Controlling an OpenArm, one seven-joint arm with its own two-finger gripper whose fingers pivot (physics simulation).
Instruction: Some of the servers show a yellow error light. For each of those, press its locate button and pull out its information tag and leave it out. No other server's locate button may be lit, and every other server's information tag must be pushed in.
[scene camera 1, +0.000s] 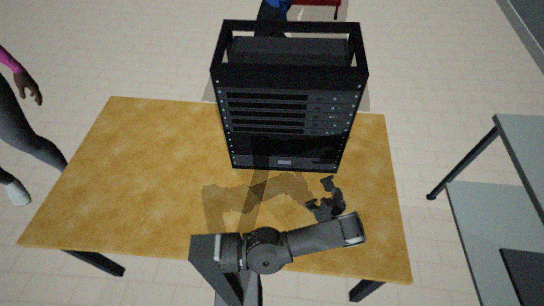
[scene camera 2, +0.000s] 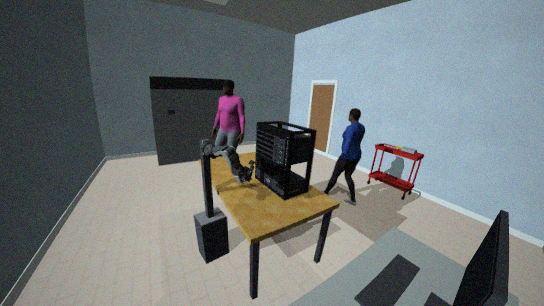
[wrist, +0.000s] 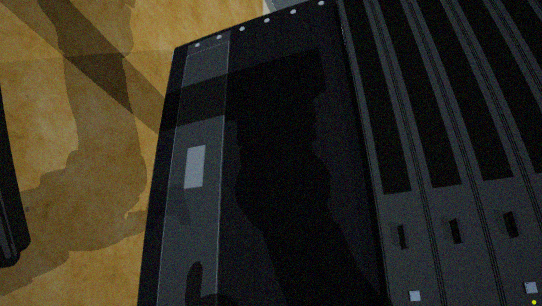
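Note:
There is my gripper (scene camera 1: 317, 189). I also see a black server rack (scene camera 1: 266, 94) (scene camera 2: 295, 147) (wrist: 282, 164), so scene camera 1, scene camera 2 and the wrist view show it to me.

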